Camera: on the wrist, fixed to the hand. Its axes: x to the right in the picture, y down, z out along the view.
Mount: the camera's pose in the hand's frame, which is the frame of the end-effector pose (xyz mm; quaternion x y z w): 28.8 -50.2 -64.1 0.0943 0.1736 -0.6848 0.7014
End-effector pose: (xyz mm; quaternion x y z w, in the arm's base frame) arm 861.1 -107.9 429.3 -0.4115 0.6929 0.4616 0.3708
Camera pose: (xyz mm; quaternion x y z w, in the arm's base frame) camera 887.2 -186.8 405.9 -0.8083 0.3121 -0.0669 0.4947
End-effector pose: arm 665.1 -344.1 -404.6 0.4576 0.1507 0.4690 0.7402
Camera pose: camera 666.0 -292.9 -474.1 0.2062 0.5918 -0.1127 0.7711
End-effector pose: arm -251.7 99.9 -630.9 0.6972 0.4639 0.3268 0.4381
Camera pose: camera -314.8 155.8 -649.6 0.1559 0.9097 0.0065 0.3848
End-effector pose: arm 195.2 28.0 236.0 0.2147 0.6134 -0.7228 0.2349
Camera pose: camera 143.4 96.0 248.3 0.1218 -0.5499 0.6884 0.4570
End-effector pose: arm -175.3 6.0 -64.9 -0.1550 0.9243 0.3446 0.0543
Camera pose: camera -185.9 -79.0 -53.5 -0.7964 0.5841 0.0904 0.1282
